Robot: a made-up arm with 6 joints.
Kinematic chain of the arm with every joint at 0, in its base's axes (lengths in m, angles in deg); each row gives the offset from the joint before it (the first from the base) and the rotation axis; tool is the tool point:
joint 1: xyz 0 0 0.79 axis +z
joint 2: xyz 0.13 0 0 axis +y
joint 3: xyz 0 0 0.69 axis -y
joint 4: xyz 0 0 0.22 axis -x
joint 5: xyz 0.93 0 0 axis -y
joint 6: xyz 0.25 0 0 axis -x
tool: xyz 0 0 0
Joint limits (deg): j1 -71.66..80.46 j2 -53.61..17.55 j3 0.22..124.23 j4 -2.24..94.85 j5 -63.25..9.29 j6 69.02..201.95
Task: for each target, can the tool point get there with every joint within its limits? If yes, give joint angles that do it. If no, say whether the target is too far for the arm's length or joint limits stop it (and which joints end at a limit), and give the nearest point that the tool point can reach.
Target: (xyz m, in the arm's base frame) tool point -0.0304 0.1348 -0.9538
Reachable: no: joint limits stop it (at a limit: joint 1, joint 2, joint 3, joint 4, joint 5) | nearest point -0.6757 1.3313 0.9999 | short by 2.380 m
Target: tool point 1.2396 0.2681 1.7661
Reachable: yes | joints 15.31 6.90 20.11 21.19 -49.56 83.63
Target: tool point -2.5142 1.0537 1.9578
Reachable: no: too far | nearest point -1.4480 0.6069 1.5767 | short by 1.217 m
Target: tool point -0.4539 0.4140 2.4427
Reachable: yes | joints -56.49 -31.82 69.41 64.16 -41.77 87.52
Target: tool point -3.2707 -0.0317 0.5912
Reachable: no: too far | nearest point -1.6111 -0.0156 0.9835 | short by 1.705 m
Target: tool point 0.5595 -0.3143 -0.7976
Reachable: no: joint limits stop it (at a limit: joint 2, joint 3, joint 5) | nearest point 1.1616 -0.6525 1.1342 | short by 2.052 m
